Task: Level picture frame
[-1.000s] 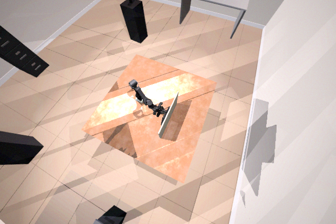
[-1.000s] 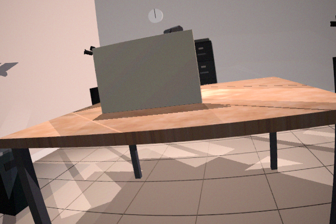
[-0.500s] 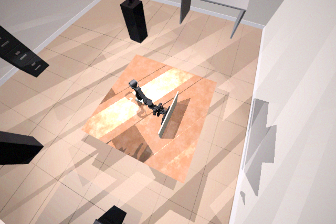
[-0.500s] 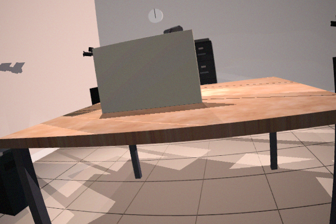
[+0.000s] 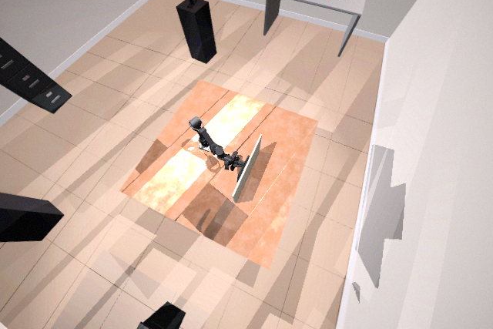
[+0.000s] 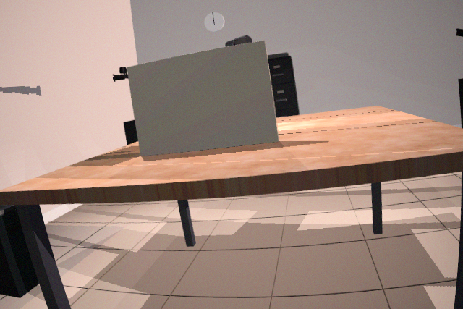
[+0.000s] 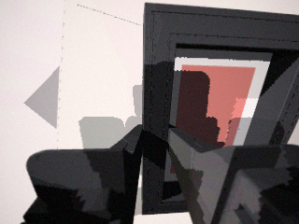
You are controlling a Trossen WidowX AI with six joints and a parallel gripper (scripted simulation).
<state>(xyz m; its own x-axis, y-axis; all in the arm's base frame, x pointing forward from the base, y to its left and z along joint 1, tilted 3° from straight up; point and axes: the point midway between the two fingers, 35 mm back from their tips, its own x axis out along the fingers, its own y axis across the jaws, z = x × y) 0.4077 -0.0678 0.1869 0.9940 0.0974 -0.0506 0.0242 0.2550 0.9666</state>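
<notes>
Now: the picture frame 1 cm ahead of my gripper tip, 1 cm to the right of it and 5 cm below it. From my gripper tip the other things lie so: wall panel: 2 cm ahead, 7 cm below.
</notes>
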